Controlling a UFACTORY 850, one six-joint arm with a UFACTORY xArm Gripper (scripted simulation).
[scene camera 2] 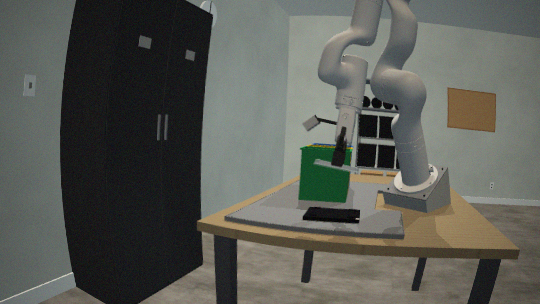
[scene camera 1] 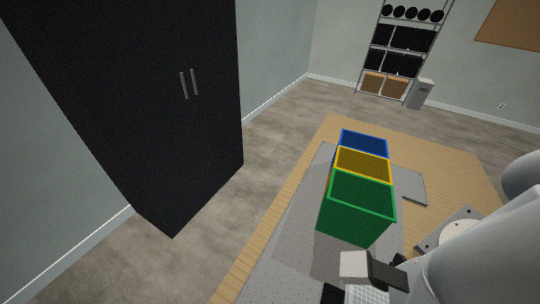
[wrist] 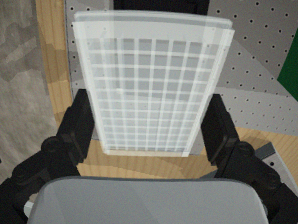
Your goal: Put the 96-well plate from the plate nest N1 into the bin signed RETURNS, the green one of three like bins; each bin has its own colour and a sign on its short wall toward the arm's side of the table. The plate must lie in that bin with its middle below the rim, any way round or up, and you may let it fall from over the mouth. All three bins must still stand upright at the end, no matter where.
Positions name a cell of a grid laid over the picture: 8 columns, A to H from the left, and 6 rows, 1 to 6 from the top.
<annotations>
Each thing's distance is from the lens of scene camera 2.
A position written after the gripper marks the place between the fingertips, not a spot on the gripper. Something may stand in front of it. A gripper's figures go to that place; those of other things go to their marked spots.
gripper (scene camera 2: F4): 0.98 m
green bin (scene camera 2: E4): 1.20 m
</annotations>
